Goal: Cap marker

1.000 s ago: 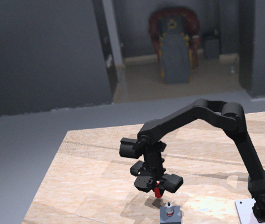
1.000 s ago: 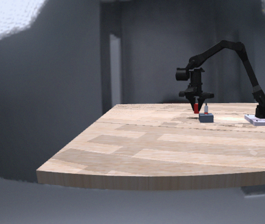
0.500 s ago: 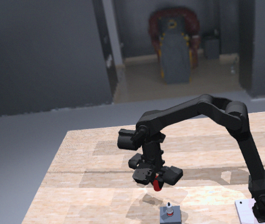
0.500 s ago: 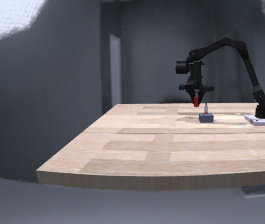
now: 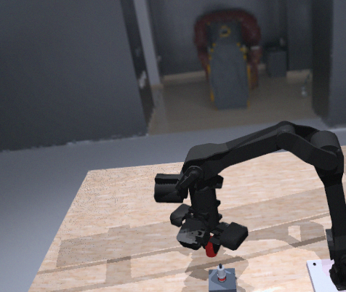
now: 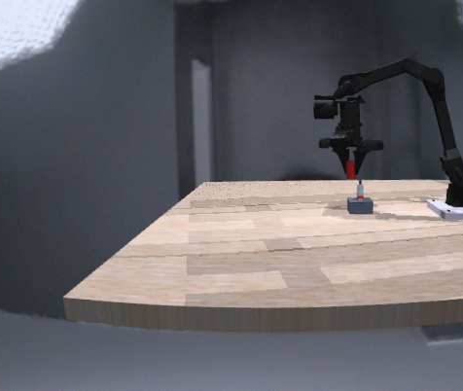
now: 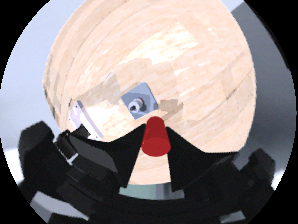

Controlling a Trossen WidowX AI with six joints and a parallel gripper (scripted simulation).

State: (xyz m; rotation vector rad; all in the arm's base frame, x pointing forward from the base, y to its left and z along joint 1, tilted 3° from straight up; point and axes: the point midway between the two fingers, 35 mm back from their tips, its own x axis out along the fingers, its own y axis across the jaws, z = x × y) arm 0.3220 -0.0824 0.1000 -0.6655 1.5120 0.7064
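Now: the holder block 80 mm below my gripper tip, 40 mm to the left of it and 20 mm behind it. The rest, counted from my gripper tip: red cap: 10 mm above.
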